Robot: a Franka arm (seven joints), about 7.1 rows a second.
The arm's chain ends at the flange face. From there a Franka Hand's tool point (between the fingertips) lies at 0.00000 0.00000 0.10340 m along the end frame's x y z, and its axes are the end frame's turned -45 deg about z.
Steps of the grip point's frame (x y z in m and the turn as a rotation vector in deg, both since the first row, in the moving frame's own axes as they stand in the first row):
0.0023 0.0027 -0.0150 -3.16 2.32 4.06
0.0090 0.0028 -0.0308 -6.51 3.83 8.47
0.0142 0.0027 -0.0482 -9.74 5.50 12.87
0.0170 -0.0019 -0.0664 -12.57 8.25 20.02
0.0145 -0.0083 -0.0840 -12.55 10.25 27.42
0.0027 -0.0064 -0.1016 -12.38 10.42 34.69
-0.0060 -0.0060 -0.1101 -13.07 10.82 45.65
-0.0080 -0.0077 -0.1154 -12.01 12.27 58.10
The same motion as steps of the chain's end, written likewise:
-0.0034 -0.0010 -0.0148 -0.59 3.87 4.06
-0.0045 -0.0088 -0.0299 -1.90 7.31 8.47
-0.0066 -0.0156 -0.0462 -3.00 10.78 12.87
-0.0141 -0.0233 -0.0629 -3.05 14.72 20.02
-0.0226 -0.0257 -0.0800 -1.63 16.12 27.42
-0.0289 -0.0172 -0.0976 -1.39 16.12 34.69
-0.0344 -0.0140 -0.1058 -1.59 16.89 45.65
-0.0368 -0.0138 -0.1112 0.18 17.17 58.10

